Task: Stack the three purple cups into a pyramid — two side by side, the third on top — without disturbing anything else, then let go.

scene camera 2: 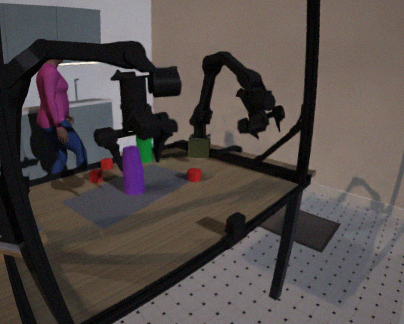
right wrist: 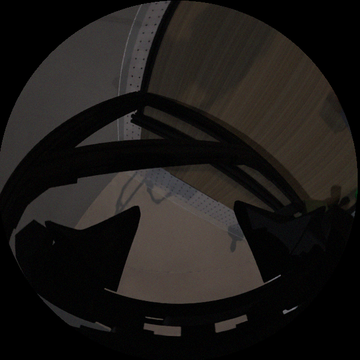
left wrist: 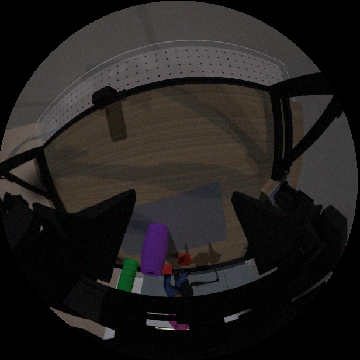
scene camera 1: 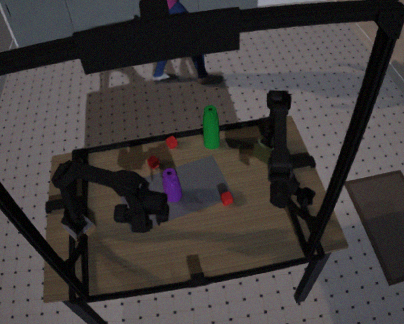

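Where they show: left gripper, fingertip midpoint: (scene camera 2: 139, 166) (scene camera 1: 146, 224); right gripper, fingertip midpoint: (scene camera 2: 268, 134); left arm's base, link origin: (scene camera 2: 16, 235) (scene camera 1: 77, 224); right arm's base, link origin: (scene camera 2: 199, 136) (scene camera 1: 269, 141).
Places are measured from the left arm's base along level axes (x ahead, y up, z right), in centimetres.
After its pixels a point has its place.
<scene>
A tall tapered purple column (scene camera 1: 172, 186) {x 35.7, y 6.6, z 22.6 cm} (scene camera 2: 133, 172) {x 34.3, y 4.0, z 21.3 cm} (left wrist: 155, 250) stands upright on the grey mat (scene camera 1: 204, 172) {x 54.9, y -4.1, z 23.1 cm} (scene camera 2: 92, 207) {x 23.8, y -4.1, z 9.8 cm} (left wrist: 200, 215). It looks like purple cups stacked in one another; separate cups cannot be told apart. My left gripper (scene camera 2: 137, 163) {x 14.2, y 13.7, z 30.2 cm} (left wrist: 185, 195) is open and empty, above the table beside the column. In scene camera 2 its fingers overlap the column from the camera's side. In scene camera 1 its fingertips are hidden under the wrist. My right gripper (scene camera 2: 268, 133) {x 58.2, y 11.7, z 69.1 cm} (right wrist: 187, 208) is open and empty, raised near the right table end, far from the column.
A tall green column (scene camera 1: 211, 127) (scene camera 2: 144, 149) (left wrist: 128, 276) stands near the back edge. Red cubes (scene camera 1: 227, 198) {x 47.8, y -0.1, z 41.0 cm} (scene camera 1: 153, 162) {x 43.5, y -0.2, z 3.2 cm} (scene camera 1: 171, 142) {x 57.2, y -0.2, z 1.8 cm} lie around the purple column. An olive block (scene camera 1: 262, 149) {x 75.6, y 3.6, z 39.6 cm} (scene camera 2: 199, 147) {x 75.6, y 0.9, z 40.3 cm} is by the right arm's base. A dark frame borders the table.
</scene>
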